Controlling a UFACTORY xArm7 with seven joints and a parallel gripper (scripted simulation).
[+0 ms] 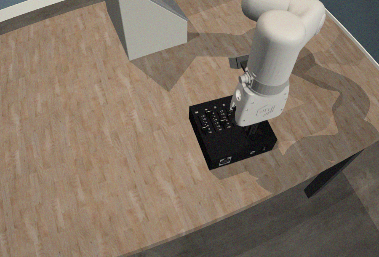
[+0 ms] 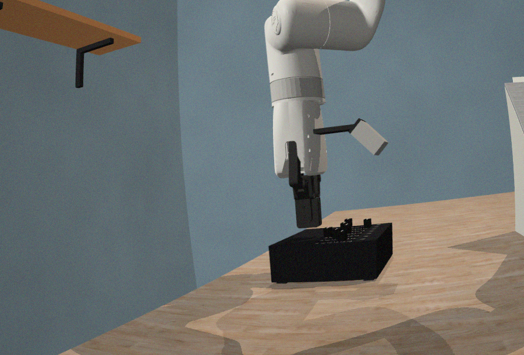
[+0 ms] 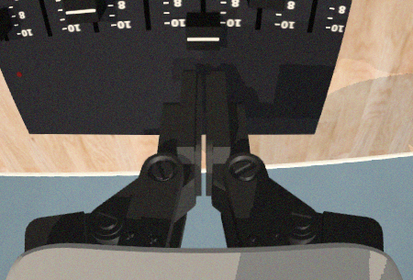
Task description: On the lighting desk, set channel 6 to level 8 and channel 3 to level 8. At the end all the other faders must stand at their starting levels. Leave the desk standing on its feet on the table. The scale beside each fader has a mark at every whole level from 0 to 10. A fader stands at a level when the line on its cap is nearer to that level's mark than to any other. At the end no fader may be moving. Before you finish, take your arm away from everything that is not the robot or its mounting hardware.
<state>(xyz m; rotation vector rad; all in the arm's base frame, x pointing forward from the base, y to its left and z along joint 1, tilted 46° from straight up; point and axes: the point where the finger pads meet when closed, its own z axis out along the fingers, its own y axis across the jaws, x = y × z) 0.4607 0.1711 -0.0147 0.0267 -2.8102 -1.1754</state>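
The channel 3 fader cap lies 3 cm below my hand and 3 cm behind it. Round my hand: master fader cap 9 cm to the right, 4 cm behind, 3 cm below; channel 5 fader cap 4 cm to the right, 4 cm behind, 3 cm below; channel 6 fader cap 7 cm behind, 6 cm to the right, 3 cm below.
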